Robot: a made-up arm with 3 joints. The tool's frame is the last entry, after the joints. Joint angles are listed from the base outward. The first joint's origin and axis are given. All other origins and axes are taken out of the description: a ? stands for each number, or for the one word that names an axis. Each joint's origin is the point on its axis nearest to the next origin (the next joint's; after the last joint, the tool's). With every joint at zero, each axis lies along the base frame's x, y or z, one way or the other. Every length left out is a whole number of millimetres.
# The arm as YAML. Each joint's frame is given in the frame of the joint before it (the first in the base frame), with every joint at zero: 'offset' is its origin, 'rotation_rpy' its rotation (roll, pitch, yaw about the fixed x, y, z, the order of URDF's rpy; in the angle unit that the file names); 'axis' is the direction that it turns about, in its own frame. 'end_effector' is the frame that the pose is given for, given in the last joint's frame.
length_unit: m
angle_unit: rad
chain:
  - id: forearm
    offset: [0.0, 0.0, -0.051]
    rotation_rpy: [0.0, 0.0, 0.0]
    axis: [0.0, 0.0, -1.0]
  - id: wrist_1
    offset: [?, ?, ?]
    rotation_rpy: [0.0, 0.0, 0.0]
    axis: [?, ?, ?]
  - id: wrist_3
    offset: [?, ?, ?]
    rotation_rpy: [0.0, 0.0, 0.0]
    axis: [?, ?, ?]
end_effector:
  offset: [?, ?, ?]
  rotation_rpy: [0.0, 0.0, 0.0]
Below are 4 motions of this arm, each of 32 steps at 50 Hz.
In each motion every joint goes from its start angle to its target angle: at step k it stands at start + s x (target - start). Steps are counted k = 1, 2, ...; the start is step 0. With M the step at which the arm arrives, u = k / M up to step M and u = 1 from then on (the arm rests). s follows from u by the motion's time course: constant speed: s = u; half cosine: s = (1 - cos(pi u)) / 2; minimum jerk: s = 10 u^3 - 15 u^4 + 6 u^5.
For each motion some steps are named. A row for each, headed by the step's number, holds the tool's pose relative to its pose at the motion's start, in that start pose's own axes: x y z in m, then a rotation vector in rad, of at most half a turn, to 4 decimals.
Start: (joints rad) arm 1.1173 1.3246 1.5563
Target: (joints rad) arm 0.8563 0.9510 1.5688
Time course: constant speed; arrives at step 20
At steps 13, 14, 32:
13: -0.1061 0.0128 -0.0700 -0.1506 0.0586 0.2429
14: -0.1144 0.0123 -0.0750 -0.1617 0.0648 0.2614
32: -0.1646 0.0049 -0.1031 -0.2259 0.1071 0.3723

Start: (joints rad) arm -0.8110 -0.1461 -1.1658
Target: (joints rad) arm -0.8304 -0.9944 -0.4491
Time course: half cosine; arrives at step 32
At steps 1, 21, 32:
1: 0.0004 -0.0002 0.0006 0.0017 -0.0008 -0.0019
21: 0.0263 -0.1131 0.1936 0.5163 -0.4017 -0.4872
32: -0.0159 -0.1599 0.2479 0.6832 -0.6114 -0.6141

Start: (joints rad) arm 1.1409 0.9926 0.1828
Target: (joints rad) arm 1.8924 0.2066 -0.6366
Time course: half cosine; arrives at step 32
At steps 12, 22, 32:
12: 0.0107 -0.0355 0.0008 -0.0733 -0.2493 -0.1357
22: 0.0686 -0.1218 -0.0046 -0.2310 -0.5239 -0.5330
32: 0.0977 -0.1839 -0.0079 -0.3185 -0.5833 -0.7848

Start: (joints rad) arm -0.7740 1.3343 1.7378
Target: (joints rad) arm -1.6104 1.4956 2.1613
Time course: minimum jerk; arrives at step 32
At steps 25, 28, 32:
25: 0.0622 -0.0698 -0.2046 -0.3743 0.0651 -0.1737
28: 0.0648 -0.0776 -0.2154 -0.3983 0.0637 -0.1826
32: 0.0655 -0.0798 -0.2184 -0.4050 0.0632 -0.1850

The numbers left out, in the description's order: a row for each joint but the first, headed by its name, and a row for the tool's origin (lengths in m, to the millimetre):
wrist_1: xyz 0.002 -0.034 0.0, axis 0.0 1.0 0.0
wrist_3: xyz 0.106 0.0 0.108, axis 1.0 0.0 0.0
tool: xyz 0.0 0.319 -0.003

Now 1 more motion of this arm.
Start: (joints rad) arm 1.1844 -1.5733 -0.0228
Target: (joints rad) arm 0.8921 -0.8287 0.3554
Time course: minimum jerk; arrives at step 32
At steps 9, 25, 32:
9: 0.0113 -0.0046 0.0166 0.0932 0.1037 0.0016
25: 0.1082 -0.0515 0.0626 0.5964 0.7007 -0.0126
32: 0.1186 -0.0561 0.0612 0.6390 0.7579 -0.0160

